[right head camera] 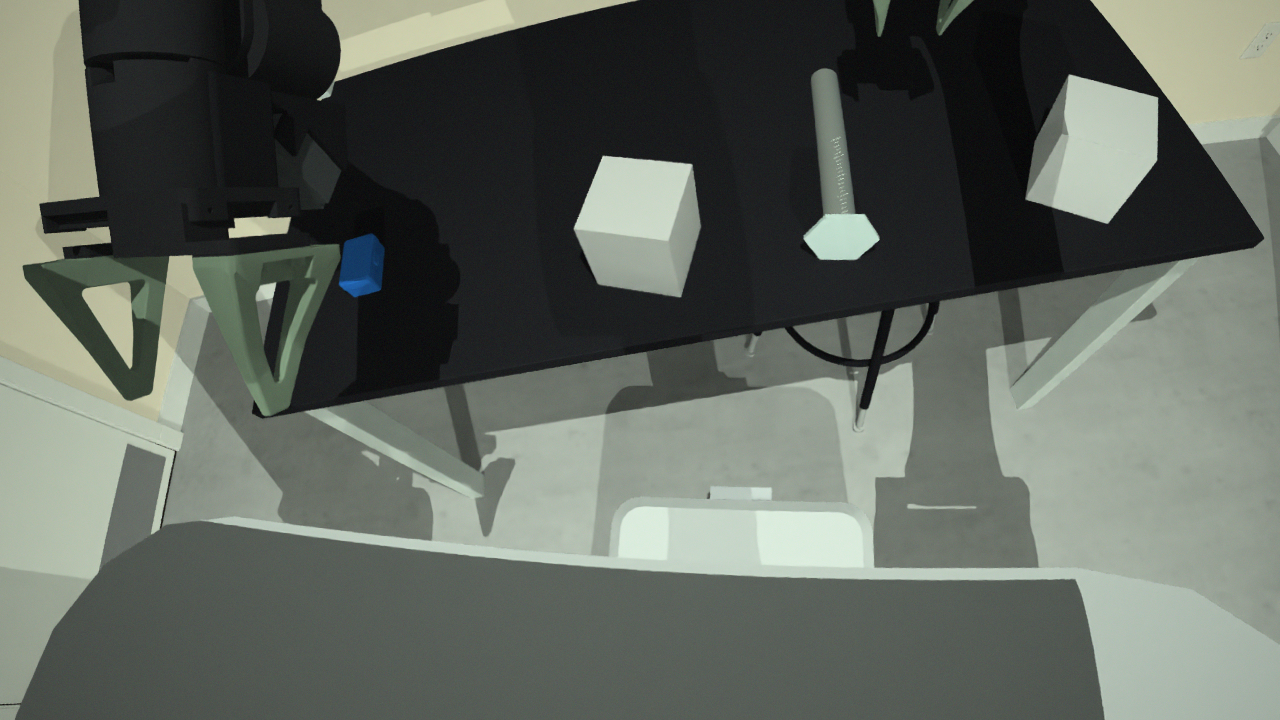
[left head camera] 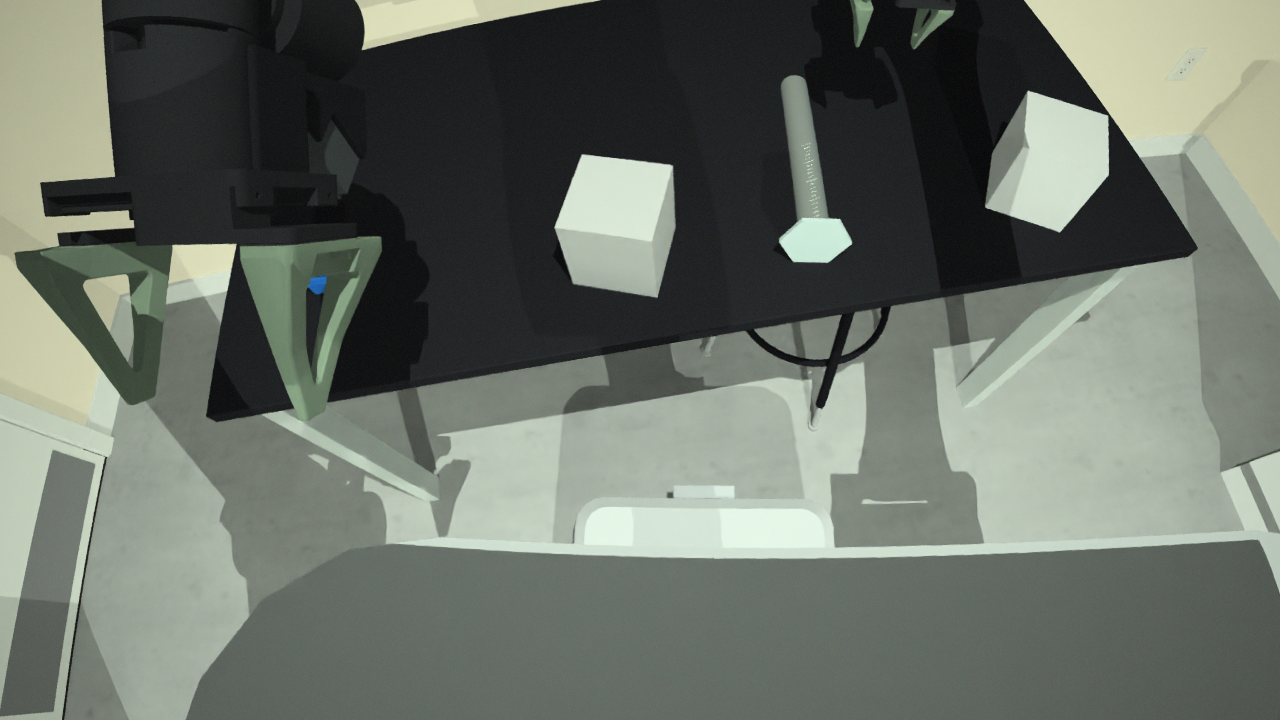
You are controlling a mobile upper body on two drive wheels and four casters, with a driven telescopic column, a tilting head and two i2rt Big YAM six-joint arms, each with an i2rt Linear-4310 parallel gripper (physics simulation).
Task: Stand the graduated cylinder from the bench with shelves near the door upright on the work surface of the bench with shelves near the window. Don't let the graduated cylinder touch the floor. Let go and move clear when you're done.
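Frame: origin at the left arm's base, x left, y back, z up, level; metres.
Seen in the pictures: left gripper, fingertip midpoint: [right head camera: 202, 404] [left head camera: 221, 408]; right gripper, fingertip midpoint: [right head camera: 908, 33] [left head camera: 884, 45].
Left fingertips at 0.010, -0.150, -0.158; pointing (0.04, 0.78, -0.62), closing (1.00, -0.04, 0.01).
A point is followed by its place in that frame, as x, y, z.
The graduated cylinder [left head camera: 808, 170] @[-0.363, -0.662, -0.591] [right head camera: 834, 161] @[-0.363, -0.670, -0.591] lies on its side on the black bench top [left head camera: 465, 295] @[0.121, -0.496, -0.648] [right head camera: 510, 295] @[0.096, -0.497, -0.648], its pale hexagonal base toward the bench's front edge and its tube pointing to the back. My right gripper [left head camera: 886, 42] @[-0.443, -0.730, -0.430] [right head camera: 910, 32] @[-0.443, -0.730, -0.430] is open and empty at the top of both views, behind and a little to the right of the tube's far end, apart from it; its upper part is cut off. My left gripper [left head camera: 223, 410] @[0.010, -0.150, -0.158] [right head camera: 204, 404] @[0.010, -0.150, -0.158] is open and empty at the left, over the bench's front left corner, far from the cylinder.
A white box [left head camera: 617, 223] @[-0.110, -0.515, -0.518] [right head camera: 637, 223] @[-0.113, -0.515, -0.518] stands left of the cylinder, another white box [left head camera: 1051, 161] @[-0.685, -0.633, -0.526] [right head camera: 1096, 147] @[-0.687, -0.632, -0.524] to its right. A small blue block [left head camera: 317, 284] @[0.350, -0.506, -0.621] [right head camera: 361, 265] @[0.339, -0.537, -0.608] lies near my left gripper. A stool's black ring and leg [left head camera: 836, 358] @[-0.502, -0.599, -1.089] [right head camera: 878, 358] @[-0.503, -0.599, -1.089] show below the front edge.
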